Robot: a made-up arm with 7 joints.
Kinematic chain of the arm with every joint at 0, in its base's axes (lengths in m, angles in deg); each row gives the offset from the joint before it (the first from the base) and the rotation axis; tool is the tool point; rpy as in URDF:
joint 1: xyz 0 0 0.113 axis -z
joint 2: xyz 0 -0.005 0.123 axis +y
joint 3: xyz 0 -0.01 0.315 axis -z
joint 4: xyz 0 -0.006 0.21 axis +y
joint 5: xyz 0 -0.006 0.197 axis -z
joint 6: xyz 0 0 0.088 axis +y
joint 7: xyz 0 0 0.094 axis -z
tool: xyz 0 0 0 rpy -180 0 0
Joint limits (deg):
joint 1: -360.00..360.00
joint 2: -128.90..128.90
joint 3: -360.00..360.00
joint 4: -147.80..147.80
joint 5: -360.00..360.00
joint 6: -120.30..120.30
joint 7: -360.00..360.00
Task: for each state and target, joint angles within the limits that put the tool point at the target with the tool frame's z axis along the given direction. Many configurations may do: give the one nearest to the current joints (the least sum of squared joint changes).
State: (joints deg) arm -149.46 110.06 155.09 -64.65 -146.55 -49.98 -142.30
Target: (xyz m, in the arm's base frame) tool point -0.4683 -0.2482 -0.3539 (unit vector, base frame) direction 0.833 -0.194 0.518
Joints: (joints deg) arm -192.73 128.90 130.47 -56.67 -190.71 -76.85 -142.30
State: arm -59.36 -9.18 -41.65 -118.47 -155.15 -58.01 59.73
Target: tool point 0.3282 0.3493 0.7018 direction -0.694 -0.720 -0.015
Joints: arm -91.07 44.86 -60.16 -90.13 -123.27 -68.40 59.73
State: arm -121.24 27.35 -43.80 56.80 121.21 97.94 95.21
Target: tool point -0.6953 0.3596 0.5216 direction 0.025 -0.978 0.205
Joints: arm -156.41 63.49 -48.04 15.08 118.53 80.65 95.21
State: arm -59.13 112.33 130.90 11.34 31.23 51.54 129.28
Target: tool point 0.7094 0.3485 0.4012 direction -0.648 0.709 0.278
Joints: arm -43.20 76.24 87.16 26.21 -13.57 68.97 129.28
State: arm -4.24 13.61 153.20 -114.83 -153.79 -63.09 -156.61
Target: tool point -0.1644 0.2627 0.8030 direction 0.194 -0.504 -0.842
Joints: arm -6.64 -29.85 121.84 -98.47 -178.76 -61.33 -156.61
